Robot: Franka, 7 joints.
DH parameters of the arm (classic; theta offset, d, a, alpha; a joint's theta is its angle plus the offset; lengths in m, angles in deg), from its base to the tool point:
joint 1: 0 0.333 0 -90
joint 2: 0 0 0 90
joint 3: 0 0.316 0.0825 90
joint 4: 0 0 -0.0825 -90
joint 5: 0 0.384 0 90
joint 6: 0 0 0.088 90
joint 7: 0 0.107 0 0
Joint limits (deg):
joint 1: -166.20..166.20
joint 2: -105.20..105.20
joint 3: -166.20..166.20
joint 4: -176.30..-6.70
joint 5: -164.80..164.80
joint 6: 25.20..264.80
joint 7: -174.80..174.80
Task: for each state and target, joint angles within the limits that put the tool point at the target. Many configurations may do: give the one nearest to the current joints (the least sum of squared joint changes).
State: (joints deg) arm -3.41 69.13 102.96 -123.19 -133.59 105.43 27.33
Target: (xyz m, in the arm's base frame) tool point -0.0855 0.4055 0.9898
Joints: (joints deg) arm 15.73 36.73 136.11 -79.33 -142.41 111.56 27.33
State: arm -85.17 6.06 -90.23 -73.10 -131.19 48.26 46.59
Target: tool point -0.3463 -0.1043 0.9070
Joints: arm -79.06 13.59 -89.40 -73.51 -127.64 30.29 46.59
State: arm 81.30 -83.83 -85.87 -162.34 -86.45 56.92 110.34
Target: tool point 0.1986 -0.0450 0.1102
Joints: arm 77.17 -79.29 -109.60 -163.57 -86.55 54.99 110.34
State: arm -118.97 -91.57 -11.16 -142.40 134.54 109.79 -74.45
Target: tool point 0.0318 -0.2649 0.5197
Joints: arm -106.54 -69.90 10.81 -172.40 128.66 109.78 -74.45
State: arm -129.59 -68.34 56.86 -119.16 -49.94 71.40 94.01
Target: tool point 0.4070 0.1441 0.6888
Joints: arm -105.90 -92.47 56.09 -101.66 -53.86 66.41 94.01
